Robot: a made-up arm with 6 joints. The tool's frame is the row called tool.
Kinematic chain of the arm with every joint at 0, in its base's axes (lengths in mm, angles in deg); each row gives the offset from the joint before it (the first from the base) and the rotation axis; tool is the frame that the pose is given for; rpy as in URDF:
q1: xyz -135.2 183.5 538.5 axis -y
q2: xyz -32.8 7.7 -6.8 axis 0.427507 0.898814 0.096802
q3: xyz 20 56.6 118.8 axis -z
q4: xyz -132 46.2 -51.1 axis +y
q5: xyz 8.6 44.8 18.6 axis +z
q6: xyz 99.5 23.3 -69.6 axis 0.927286 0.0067 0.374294
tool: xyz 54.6 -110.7 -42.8 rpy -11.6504 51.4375 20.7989
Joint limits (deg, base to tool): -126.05..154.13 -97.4..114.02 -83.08..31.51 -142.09..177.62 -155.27..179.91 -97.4..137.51
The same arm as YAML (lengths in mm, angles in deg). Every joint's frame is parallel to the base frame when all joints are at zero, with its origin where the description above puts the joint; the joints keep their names.
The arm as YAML. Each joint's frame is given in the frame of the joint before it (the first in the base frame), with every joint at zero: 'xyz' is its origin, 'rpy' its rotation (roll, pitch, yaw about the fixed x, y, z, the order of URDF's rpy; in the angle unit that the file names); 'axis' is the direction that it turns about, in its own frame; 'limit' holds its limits. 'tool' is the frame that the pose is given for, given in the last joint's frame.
units:
  length: mm
  angle: deg
joints:
  - name: q1
    type: revolute
    origin:
      xyz: [-135.2, 183.5, 538.5]
      rpy: [0.0, 0.0, 0.0]
    axis: [0.0, -1.0, 0.0]
    limit:
      lower: -126.05
      upper: 154.13
  - name: q2
    type: revolute
    origin:
      xyz: [-32.8, 7.7, -6.8]
      rpy: [0.0, 0.0, 0.0]
    axis: [0.427507, 0.898814, 0.096802]
    limit:
      lower: -97.4
      upper: 114.02
  - name: q3
    type: revolute
    origin:
      xyz: [20.0, 56.6, 118.8]
      rpy: [0.0, 0.0, 0.0]
    axis: [0.0, 0.0, -1.0]
    limit:
      lower: -83.08
      upper: 31.51
  - name: q4
    type: revolute
    origin:
      xyz: [-132.0, 46.2, -51.1]
      rpy: [0.0, 0.0, 0.0]
    axis: [0.0, 1.0, 0.0]
    limit:
      lower: -142.09
      upper: 177.62
  - name: q5
    type: revolute
    origin:
      xyz: [8.6, 44.8, 18.6]
      rpy: [0.0, 0.0, 0.0]
    axis: [0.0, 0.0, 1.0]
    limit:
      lower: -155.27
      upper: 179.91
  - name: q6
    type: revolute
    origin:
      xyz: [99.5, 23.3, -69.6]
      rpy: [0.0, 0.0, 0.0]
    axis: [0.927286, 0.0067, 0.374294]
    limit:
      lower: -97.4
      upper: 137.51
tool:
  origin:
    xyz: [54.6, -110.7, -42.8]
    rpy: [-11.65, 51.44, 20.8]

